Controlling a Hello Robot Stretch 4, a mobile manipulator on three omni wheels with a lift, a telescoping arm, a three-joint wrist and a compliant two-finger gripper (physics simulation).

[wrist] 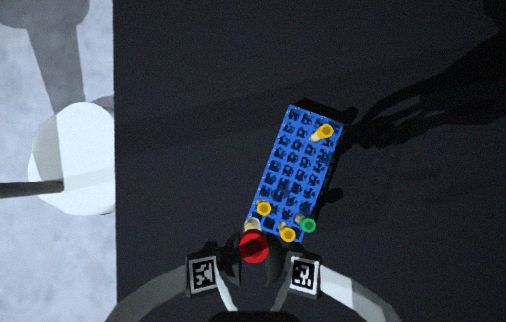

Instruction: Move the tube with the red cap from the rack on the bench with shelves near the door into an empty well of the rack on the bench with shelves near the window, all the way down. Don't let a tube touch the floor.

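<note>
My gripper is shut on the tube with the red cap, at the lower middle of the wrist view. The tube's pale body shows beyond the cap and overlaps the near left corner of the blue rack. Its lower end is hidden, so I cannot tell whether it is inside a well. The rack stands slanted on a dark bench top. It holds a yellow-capped tube, another yellow-capped tube and a green-capped tube near the gripper, and a yellow-capped tube at the far end.
The bench's straight edge runs down the left side, with pale floor beyond it. A white rounded object stands beside that edge, with a dark rod reaching over it. Dark shadows fall on the bench right of the rack.
</note>
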